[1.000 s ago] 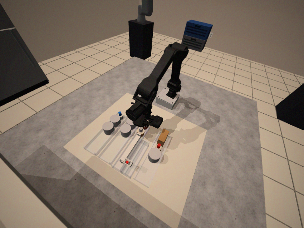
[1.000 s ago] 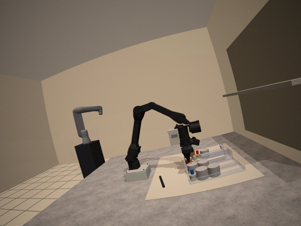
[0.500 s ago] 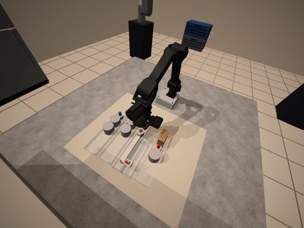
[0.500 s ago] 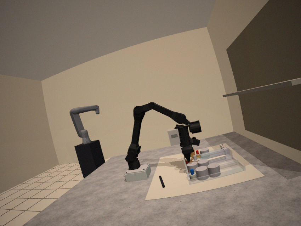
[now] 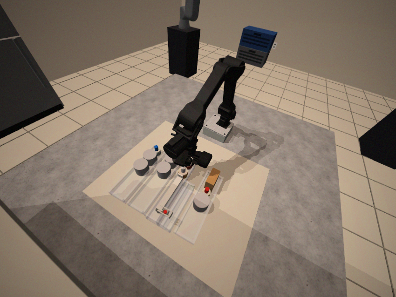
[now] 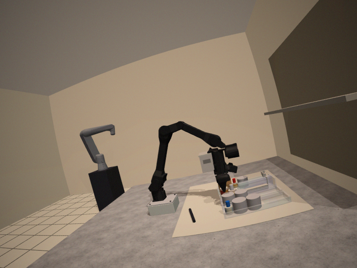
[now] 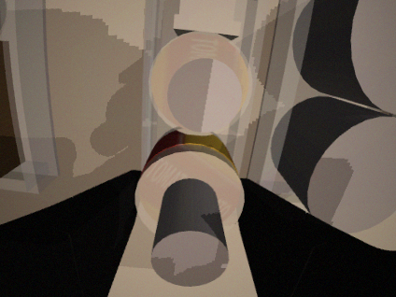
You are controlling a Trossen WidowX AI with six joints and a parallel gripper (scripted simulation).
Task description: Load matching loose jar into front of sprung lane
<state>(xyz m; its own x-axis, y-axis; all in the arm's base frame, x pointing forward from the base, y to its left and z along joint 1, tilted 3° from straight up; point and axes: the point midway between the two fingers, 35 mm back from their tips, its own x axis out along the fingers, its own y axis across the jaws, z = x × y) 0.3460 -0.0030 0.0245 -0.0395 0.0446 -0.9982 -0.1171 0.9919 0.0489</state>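
Now: the brown box 13 cm to the left of my gripper tip and 1 cm below it. From my gripper tip the other things lie so: clear sprung lane: 14 cm ahead, 4 cm to the left, 3 cm below; then white pusher plate: 14 cm ahead, 5 cm to the left; then black pen: 15 cm behind, 14 cm to the right, 4 cm below.
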